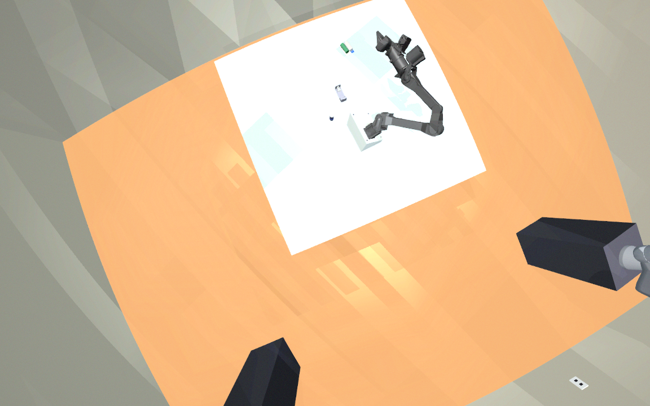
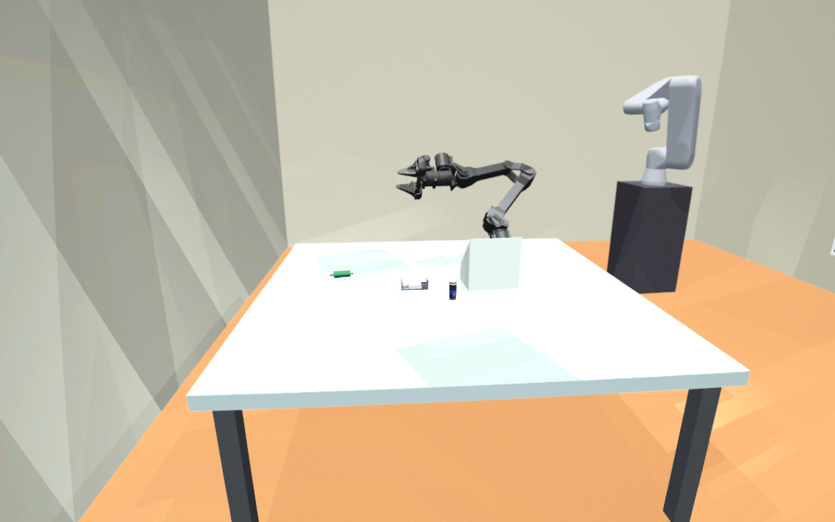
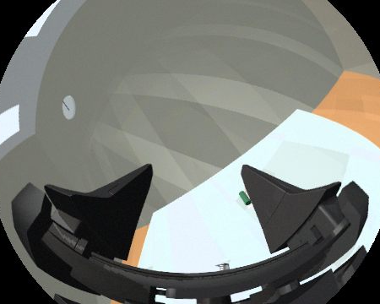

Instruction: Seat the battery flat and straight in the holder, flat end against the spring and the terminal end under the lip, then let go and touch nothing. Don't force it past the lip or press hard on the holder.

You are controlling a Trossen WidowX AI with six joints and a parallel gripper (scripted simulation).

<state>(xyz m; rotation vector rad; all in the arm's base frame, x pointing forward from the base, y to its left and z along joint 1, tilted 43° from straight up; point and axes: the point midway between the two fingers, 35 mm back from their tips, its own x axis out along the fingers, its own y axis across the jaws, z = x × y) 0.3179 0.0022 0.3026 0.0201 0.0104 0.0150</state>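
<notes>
Now: gripper tip 150 mm past the battery, 320 mm to the right of it and 330 mm above it.
</notes>
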